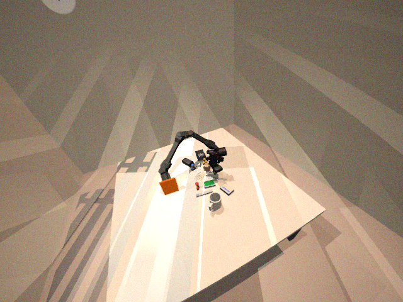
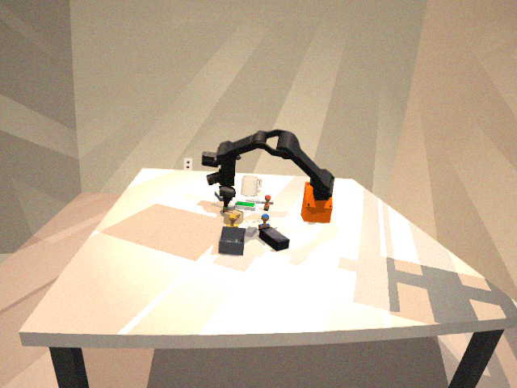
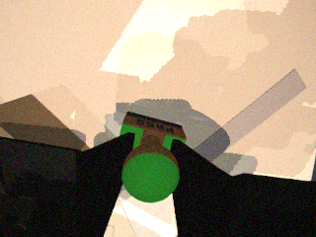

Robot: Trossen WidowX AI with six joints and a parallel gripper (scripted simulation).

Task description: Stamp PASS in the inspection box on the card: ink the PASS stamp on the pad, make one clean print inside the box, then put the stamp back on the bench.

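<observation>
The green ink pad is 9 cm behind my gripper tip, 8 cm to the right of it and 3 cm below it. Round my gripper tip: green-knobbed stamp (right at my gripper tip); then yellow-knobbed stamp (16 cm to the left, 2 cm behind, 1 cm below); then pale card (12 cm behind, 4 cm to the left, 4 cm below).
</observation>
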